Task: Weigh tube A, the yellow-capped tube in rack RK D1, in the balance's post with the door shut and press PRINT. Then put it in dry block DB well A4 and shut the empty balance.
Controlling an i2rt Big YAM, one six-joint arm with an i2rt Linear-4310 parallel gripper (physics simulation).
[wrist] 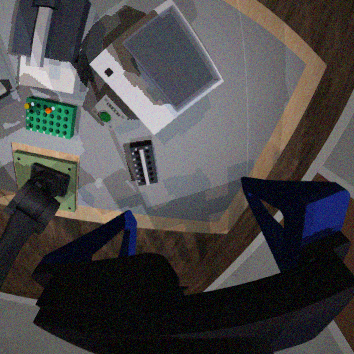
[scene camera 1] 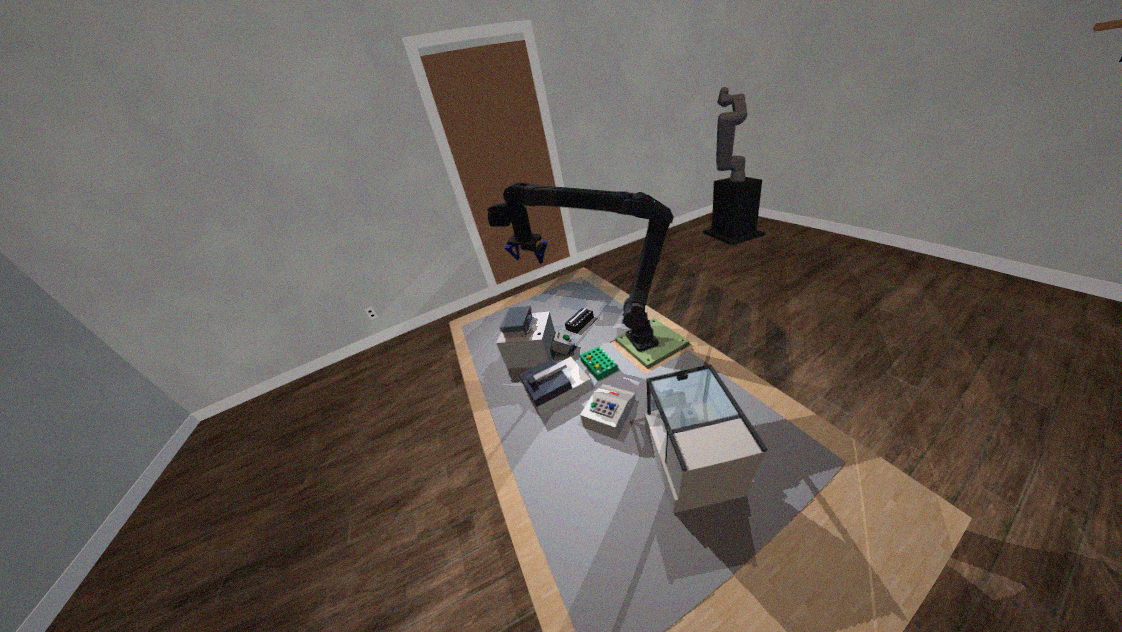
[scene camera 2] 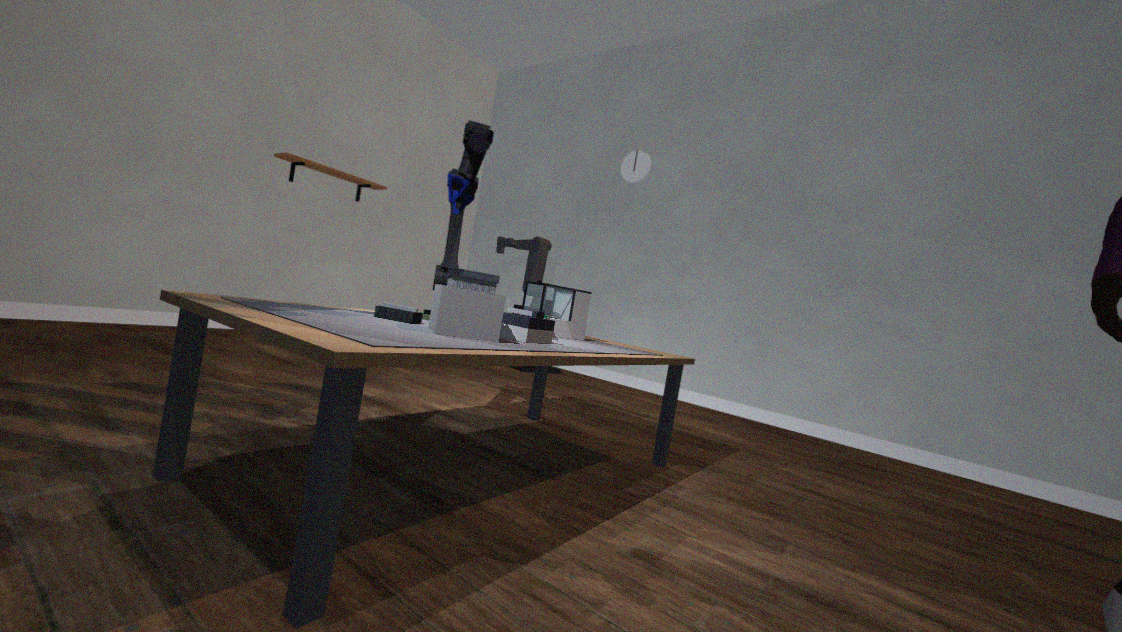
Labels:
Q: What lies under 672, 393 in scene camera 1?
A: A dark door handle.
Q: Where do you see a dark-and-white device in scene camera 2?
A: At 530, 329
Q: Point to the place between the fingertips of my gripper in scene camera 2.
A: At 453, 208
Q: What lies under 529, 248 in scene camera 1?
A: My gripper.

